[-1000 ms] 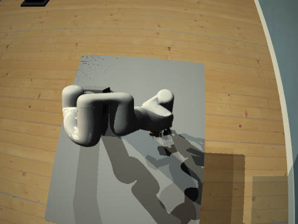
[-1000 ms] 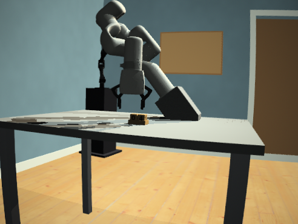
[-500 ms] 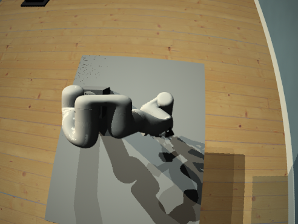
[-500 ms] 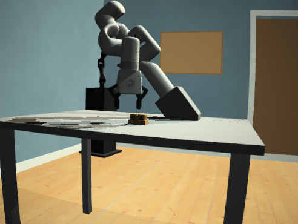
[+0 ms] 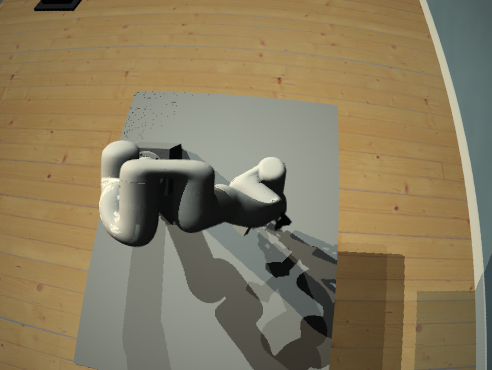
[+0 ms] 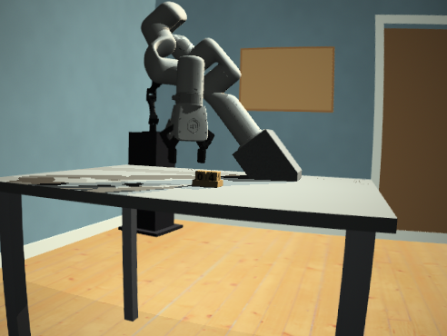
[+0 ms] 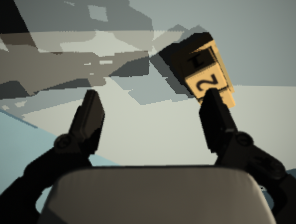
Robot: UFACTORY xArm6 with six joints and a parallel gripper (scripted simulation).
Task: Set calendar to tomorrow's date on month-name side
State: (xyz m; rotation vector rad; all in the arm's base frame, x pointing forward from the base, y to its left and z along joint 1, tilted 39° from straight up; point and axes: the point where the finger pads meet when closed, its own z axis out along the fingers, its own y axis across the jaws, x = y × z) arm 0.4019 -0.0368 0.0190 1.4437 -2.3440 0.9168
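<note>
The wooden number cube is 40 mm behind my hand, 20 mm to the left of it and 50 mm below it. From my hand the other things lie so: wooden calendar tray (50 mm behind, 40 mm to the left, 60 mm below).
</note>
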